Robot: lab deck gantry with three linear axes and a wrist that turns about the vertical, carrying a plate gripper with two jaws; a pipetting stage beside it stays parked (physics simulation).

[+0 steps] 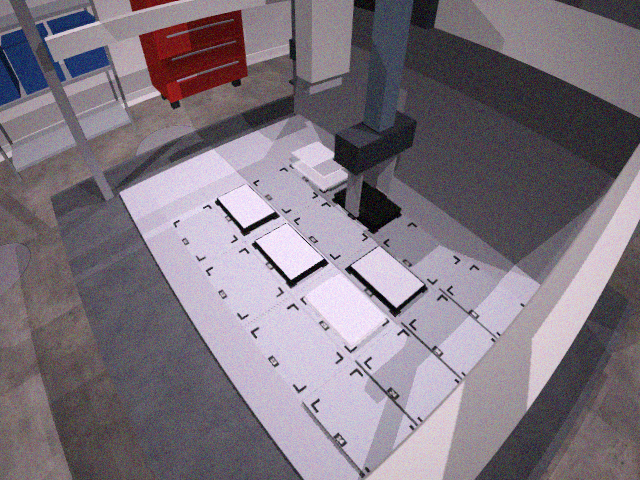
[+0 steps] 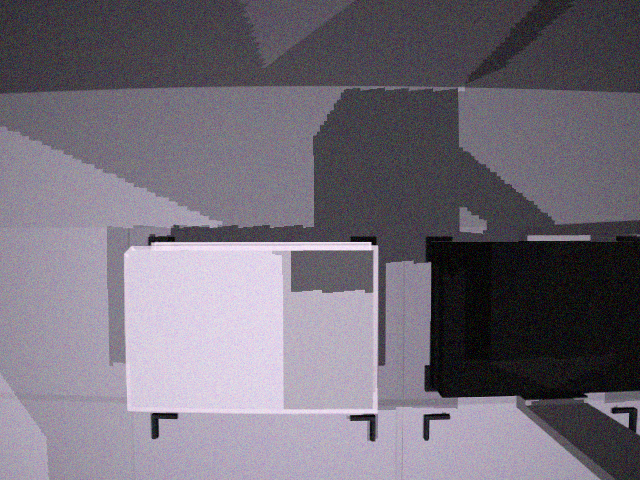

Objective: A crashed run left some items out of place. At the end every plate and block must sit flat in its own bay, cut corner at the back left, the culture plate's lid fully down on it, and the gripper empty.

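Places are measured from the robot's base along level axes (x left, y back, z up), in centimetres.
Pixels of known places: gripper, fingertip midpoint: (image 1: 367,202) (image 2: 548,317); robot's base, link origin: (image 1: 175,223).
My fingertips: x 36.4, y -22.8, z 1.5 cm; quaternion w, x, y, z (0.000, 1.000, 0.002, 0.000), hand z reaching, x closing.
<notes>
For each thing: its top centre in the pictures, then the offset to it from my fingertips.
- black block, top centre: (image 2: 555,319) (image 1: 367,201) dz +0.6, dx +0.0, dy -0.1 cm
- clear culture plate, top centre: (image 2: 249,330) (image 1: 320,158) dz +2.7, dx +0.0, dy +16.4 cm
- all-white plate, top centre: (image 1: 345,306) dz +0.0, dx -21.4, dy -16.4 cm
My gripper (image 1: 371,198) is shut on a black block (image 1: 374,219) (image 2: 522,320). The block is held over the back-row bay right of the culture plate; its exact height and what lies beneath are hidden. The clear culture plate (image 1: 333,181) (image 2: 258,244) stands in the back left bay. Its lid (image 1: 309,150) (image 2: 206,330) lies above it, shifted to the left. Black-rimmed, white-topped plates (image 1: 246,205) (image 1: 291,253) (image 1: 387,277) and an all-white plate (image 1: 345,308) stand on the deck.
The white column (image 1: 323,43) of the pipetting stage hangs behind the deck's back left. Black corner marks frame the bays. A red drawer cabinet (image 1: 211,64) and a rack with blue boxes (image 1: 82,64) stand beyond the deck.
</notes>
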